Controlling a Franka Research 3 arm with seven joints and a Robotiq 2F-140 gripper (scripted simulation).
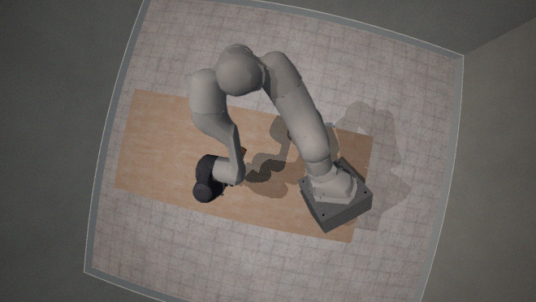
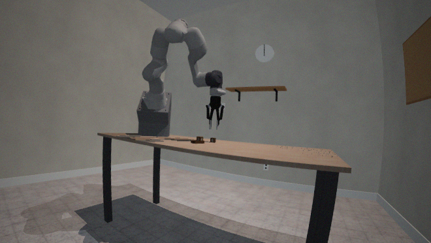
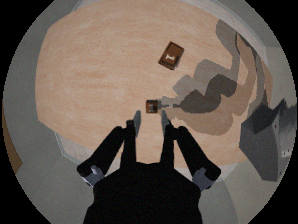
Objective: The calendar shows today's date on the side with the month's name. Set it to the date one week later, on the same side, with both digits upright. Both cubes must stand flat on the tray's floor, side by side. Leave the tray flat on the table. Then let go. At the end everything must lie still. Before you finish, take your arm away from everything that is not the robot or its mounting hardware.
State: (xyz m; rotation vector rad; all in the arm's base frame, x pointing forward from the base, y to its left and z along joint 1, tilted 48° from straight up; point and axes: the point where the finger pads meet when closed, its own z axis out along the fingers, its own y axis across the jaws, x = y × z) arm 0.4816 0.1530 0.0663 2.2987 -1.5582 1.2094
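My hand is 11 cm above the calendar cube.
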